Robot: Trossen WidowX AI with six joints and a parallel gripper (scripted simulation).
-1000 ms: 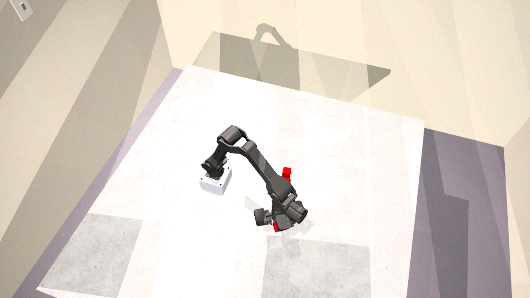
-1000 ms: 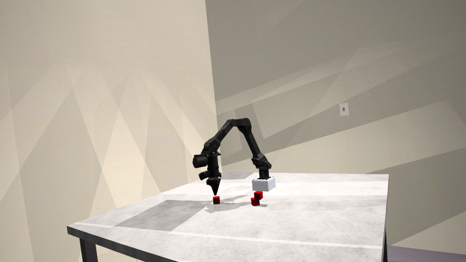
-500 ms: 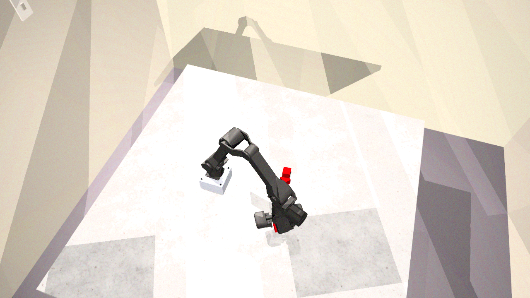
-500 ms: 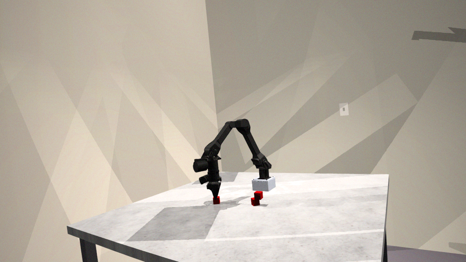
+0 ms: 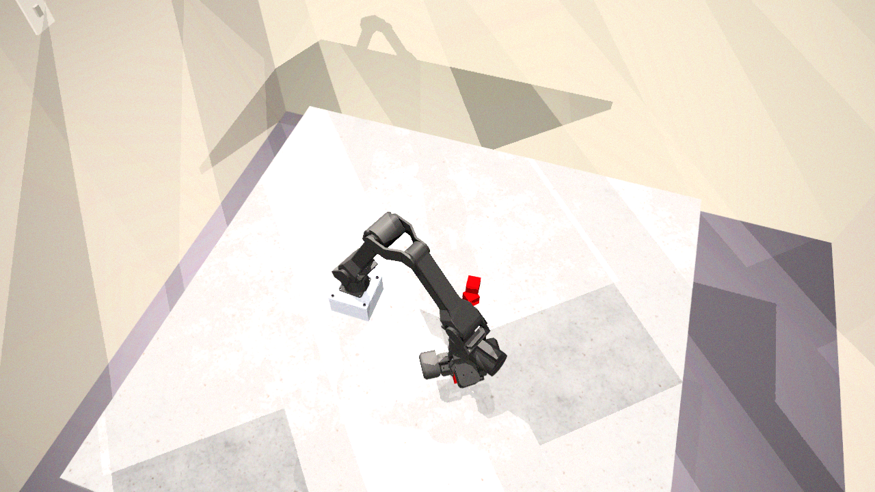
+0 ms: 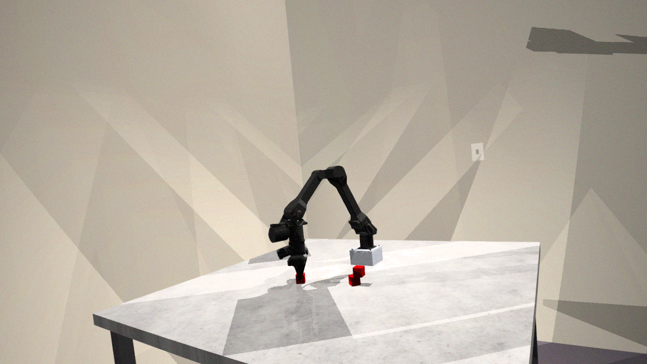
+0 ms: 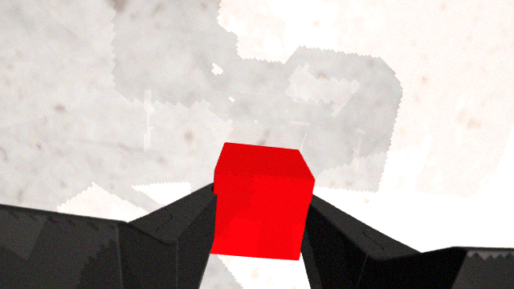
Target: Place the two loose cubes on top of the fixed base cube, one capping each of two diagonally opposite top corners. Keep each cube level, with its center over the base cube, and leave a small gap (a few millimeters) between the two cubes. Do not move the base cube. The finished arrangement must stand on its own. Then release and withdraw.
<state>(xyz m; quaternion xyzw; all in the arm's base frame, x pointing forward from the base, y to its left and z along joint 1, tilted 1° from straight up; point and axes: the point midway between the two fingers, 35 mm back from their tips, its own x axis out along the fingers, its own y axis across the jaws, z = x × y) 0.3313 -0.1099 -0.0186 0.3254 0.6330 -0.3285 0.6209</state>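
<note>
Right now my gripper tip is 5 cm past the red cube, 23 cm to the right of it and 3 cm below it.
</note>
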